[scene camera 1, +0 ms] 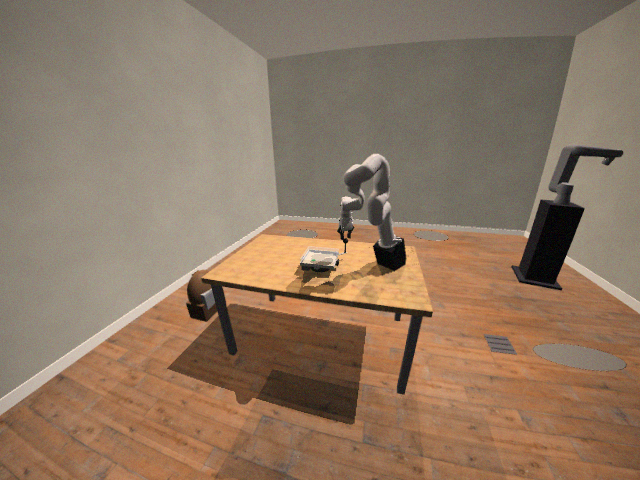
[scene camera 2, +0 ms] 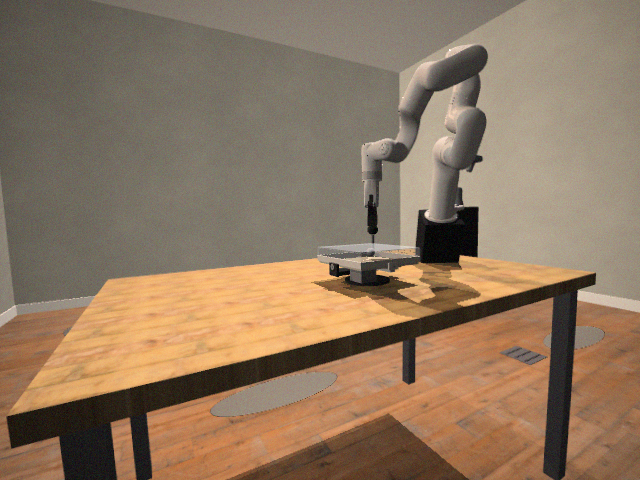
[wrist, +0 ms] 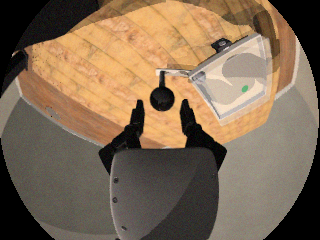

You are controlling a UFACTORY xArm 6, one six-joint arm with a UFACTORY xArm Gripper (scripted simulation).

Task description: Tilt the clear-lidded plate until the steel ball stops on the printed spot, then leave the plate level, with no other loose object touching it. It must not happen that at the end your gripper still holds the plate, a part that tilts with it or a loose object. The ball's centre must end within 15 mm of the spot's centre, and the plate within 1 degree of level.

Labels:
same spot on clear-lidded plate: (wrist: 234, 82) = (scene camera 2: 375, 245)

